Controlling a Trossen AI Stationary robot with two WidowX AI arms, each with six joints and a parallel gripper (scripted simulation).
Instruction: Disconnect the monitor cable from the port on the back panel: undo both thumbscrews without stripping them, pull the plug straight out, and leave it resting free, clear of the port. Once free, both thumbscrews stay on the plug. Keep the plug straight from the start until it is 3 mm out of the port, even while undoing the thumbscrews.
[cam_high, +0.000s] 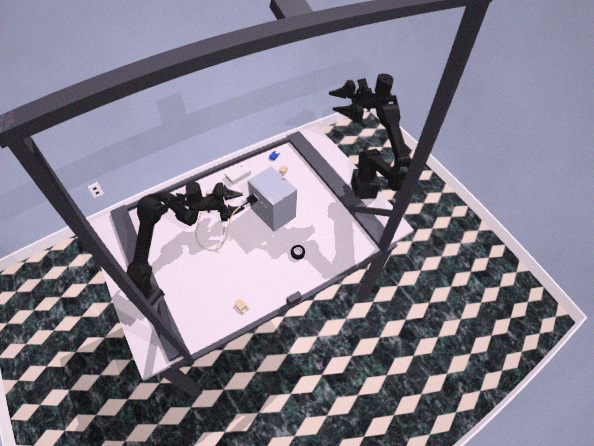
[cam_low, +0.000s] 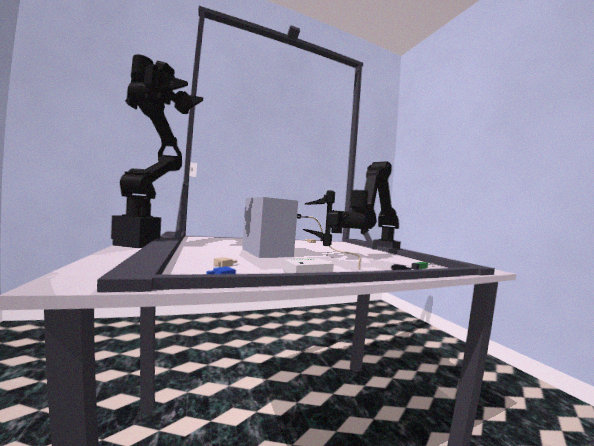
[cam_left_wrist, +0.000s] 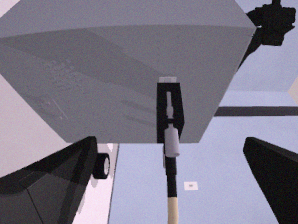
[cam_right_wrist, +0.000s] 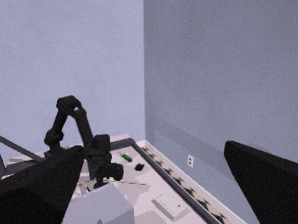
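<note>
My left hand is 150 mm to the left of the grey box, 40 mm past it and 40 mm above it.
</note>
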